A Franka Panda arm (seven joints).
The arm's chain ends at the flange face. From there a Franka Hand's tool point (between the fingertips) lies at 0.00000 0.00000 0.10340 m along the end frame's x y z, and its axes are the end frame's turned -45 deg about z.
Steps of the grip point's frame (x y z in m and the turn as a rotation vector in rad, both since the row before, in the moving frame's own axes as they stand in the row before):
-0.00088, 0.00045, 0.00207, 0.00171, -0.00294, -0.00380
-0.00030, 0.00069, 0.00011, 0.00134, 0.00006, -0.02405
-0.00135, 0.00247, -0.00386, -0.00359, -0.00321, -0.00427
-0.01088, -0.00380, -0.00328, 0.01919, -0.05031, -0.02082
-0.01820, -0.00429, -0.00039, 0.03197, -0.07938, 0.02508
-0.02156, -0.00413, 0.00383, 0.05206, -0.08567, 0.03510
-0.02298, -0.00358, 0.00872, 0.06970, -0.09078, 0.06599
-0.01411, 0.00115, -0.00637, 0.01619, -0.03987, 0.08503
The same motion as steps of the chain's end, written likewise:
0.00004, 0.00085, 0.00207, -0.00087, -0.00329, -0.00380
0.00037, 0.00080, 0.00011, 0.00099, -0.00091, -0.02405
0.00076, 0.00220, -0.00386, -0.00481, 0.00027, -0.00427
-0.00533, 0.00268, -0.00313, -0.02201, -0.04914, -0.02082
-0.00773, 0.00648, -0.00001, -0.03352, -0.07874, 0.02508
-0.00807, 0.01005, 0.00435, -0.02377, -0.09739, 0.03510
-0.00703, 0.01257, 0.00940, -0.01491, -0.11348, 0.06599
-0.00500, 0.00924, -0.00627, -0.01674, -0.03964, 0.08503

